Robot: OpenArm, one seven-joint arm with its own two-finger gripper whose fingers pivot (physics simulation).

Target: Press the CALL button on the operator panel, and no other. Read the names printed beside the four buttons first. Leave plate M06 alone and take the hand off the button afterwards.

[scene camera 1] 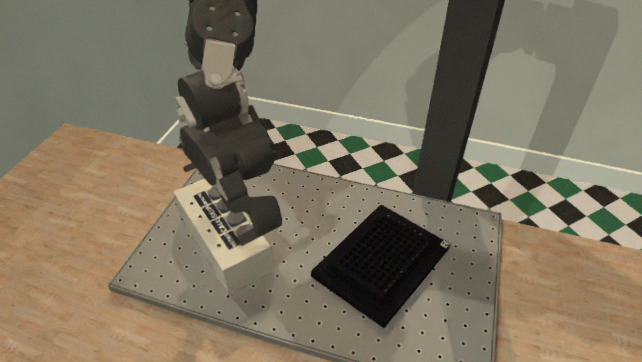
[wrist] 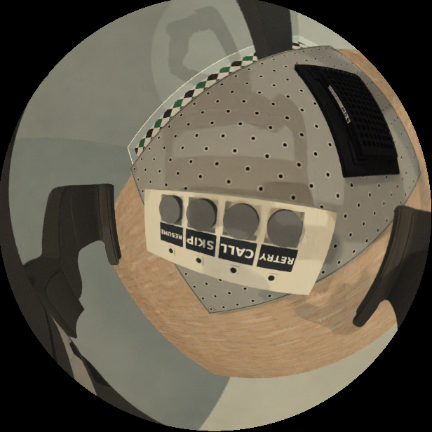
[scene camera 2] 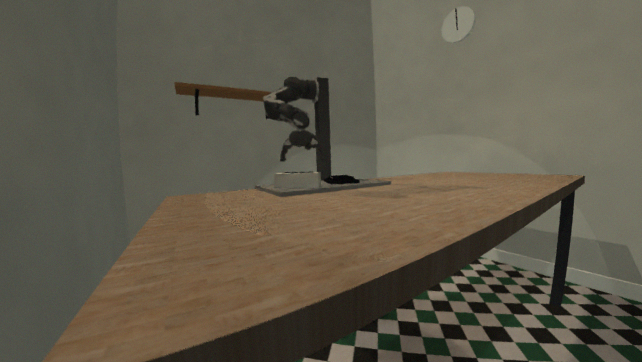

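The cream operator panel (scene camera 1: 250, 272) (scene camera 2: 297, 180) (wrist: 321, 240) carries four round grey buttons. In the wrist view the names read upside down, from left to right: RESUME (wrist: 171, 210), SKIP (wrist: 201, 214), CALL (wrist: 241, 221) and RETRY (wrist: 285, 228). The CALL label (wrist: 237, 250) is white on black. My gripper (scene camera 2: 299, 152) (wrist: 220, 254) is open, its fingers wide apart on either side of the panel in the wrist view. It hangs above the panel, touching no button. In scene camera 1 it hides part of the buttons. Plate M06 (scene camera 1: 380, 260) (scene camera 2: 342, 179) (wrist: 370, 125) is black and lies flat.
A grey perforated board (scene camera 1: 310, 320) (wrist: 240, 95) bears the panel and the plate. It lies on the wooden table (scene camera 1: 60, 240) (scene camera 2: 225, 280). The arm's dark upright post (scene camera 1: 457, 100) (scene camera 2: 323, 130) stands at the board's back edge.
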